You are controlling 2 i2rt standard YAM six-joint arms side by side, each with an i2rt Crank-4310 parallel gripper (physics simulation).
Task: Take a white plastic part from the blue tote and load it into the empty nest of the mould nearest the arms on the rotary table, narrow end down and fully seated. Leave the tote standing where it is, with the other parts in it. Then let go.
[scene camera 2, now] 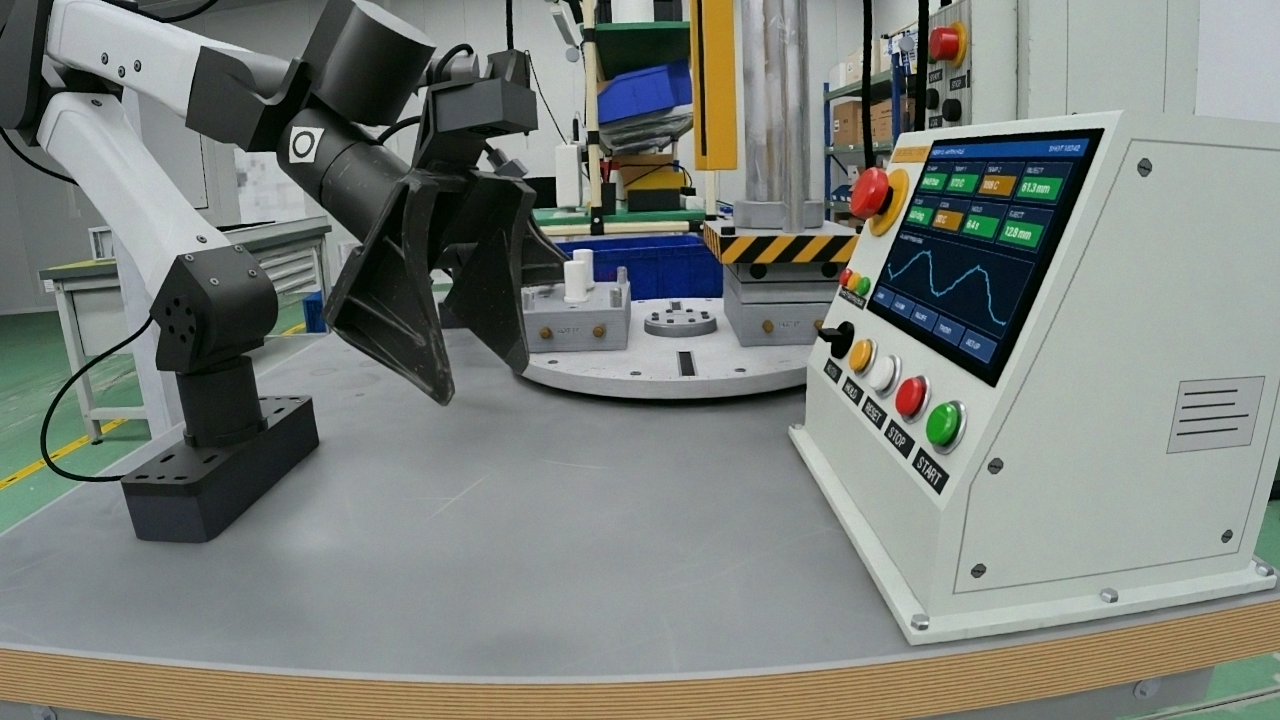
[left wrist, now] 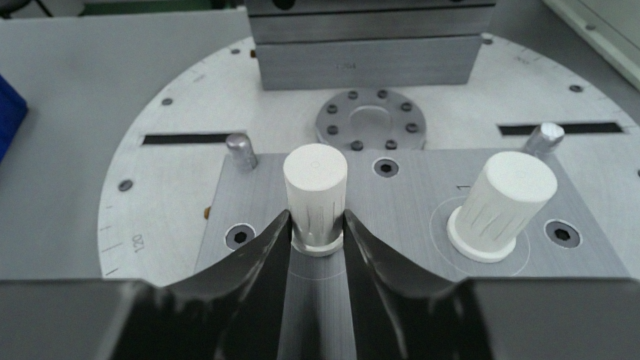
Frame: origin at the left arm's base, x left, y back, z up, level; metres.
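Where they show: left gripper, fingertip midpoint: point(left wrist: 317, 214); right gripper, fingertip midpoint: point(scene camera 2: 491, 382); right arm's base, link origin: point(scene camera 2: 229, 444).
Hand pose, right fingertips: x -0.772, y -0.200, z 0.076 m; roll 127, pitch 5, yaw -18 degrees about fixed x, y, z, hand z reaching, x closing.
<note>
After its pixels a point has its place.
My left gripper point(scene camera 2: 565, 266) {y -0.216, x -0.265, z 0.067 m} point(left wrist: 317, 214) {y -0.216, x -0.265, z 0.067 m} is shut on a white plastic part point(scene camera 2: 583, 258) {y -0.220, x -0.278, z 0.090 m} point(left wrist: 315, 172) {y -0.214, x -0.267, z 0.100 m}, fingertips low on its sides. The part stands upright, wide end up, its flange at the top face of the near mould point(scene camera 2: 581, 322) {y -0.224, x -0.404, z 0.033 m} point(left wrist: 390, 215) {y -0.227, x -0.303, z 0.047 m}; its narrow end is hidden and I cannot tell if a small gap remains. A second white part point(scene camera 2: 575, 282) {y -0.215, x -0.357, z 0.072 m} point(left wrist: 505, 205) {y -0.204, x -0.337, z 0.089 m} stands in the mould's other nest. The blue tote point(scene camera 2: 666, 268) {y -0.338, x 0.049, z 0.029 m} point(left wrist: 9, 115) {y -0.407, x 0.066, z -0.018 m} is beyond the rotary table point(scene camera 2: 617, 371) {y -0.265, x -0.490, z -0.001 m} point(left wrist: 130, 165) {y -0.313, x -0.107, z -0.001 m} in the scene view; its contents are hidden. My right gripper point(scene camera 2: 486, 383) {y -0.200, x -0.772, z 0.076 m} is open and empty above the table.
Two metal pins point(left wrist: 241, 151) {y -0.260, x -0.223, z 0.065 m} point(left wrist: 545, 138) {y -0.259, x -0.386, z 0.068 m} rise from the near mould's far corners. Beyond the hub disc point(scene camera 2: 680, 320) {y -0.339, x -0.329, z 0.015 m} point(left wrist: 370, 120) {y -0.340, x -0.307, z 0.015 m} stands another mould point(scene camera 2: 774, 313) {y -0.441, x -0.409, z 0.037 m} point(left wrist: 365, 62) {y -0.405, x -0.308, z 0.028 m}, under a striped press plate point(scene camera 2: 778, 246) {y -0.440, x -0.434, z 0.115 m}. A control console point(scene camera 2: 1100, 402) {y -0.515, x -0.887, z 0.089 m} stands at the right of the scene view.
</note>
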